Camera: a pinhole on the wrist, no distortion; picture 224 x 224 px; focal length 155.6 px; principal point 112.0 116.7 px. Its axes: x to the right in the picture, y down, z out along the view. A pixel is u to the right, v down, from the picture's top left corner.
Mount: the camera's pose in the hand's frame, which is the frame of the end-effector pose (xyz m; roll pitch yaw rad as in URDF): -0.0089 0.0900 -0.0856 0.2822 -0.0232 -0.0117
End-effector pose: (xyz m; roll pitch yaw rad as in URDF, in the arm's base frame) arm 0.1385 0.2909 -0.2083 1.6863 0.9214 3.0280
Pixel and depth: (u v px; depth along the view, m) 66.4 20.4 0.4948
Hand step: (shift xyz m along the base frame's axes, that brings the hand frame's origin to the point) 0.4251 0.2129 -0.0915
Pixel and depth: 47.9 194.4 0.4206
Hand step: 0.0546 0.3869 0.2330
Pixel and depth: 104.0 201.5 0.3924
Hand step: -0.0499 0.3775 0.1179
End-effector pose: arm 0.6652 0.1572 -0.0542 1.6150 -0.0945 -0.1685
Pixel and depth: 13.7 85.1 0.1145
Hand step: -0.0890 -0.0029 0.0278
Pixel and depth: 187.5 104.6 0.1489
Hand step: 0.0456 -0.0660 0.0396
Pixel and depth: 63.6 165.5 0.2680
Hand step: -0.1382 -0.1766 0.0788
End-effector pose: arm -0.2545 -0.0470 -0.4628 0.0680 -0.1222 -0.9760
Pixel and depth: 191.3 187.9 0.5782
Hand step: 0.2307 -0.0875 0.5900
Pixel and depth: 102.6 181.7 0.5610
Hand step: 0.0355 0.1687 0.5164
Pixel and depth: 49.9 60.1 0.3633
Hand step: -0.2308 0.0715 0.1918
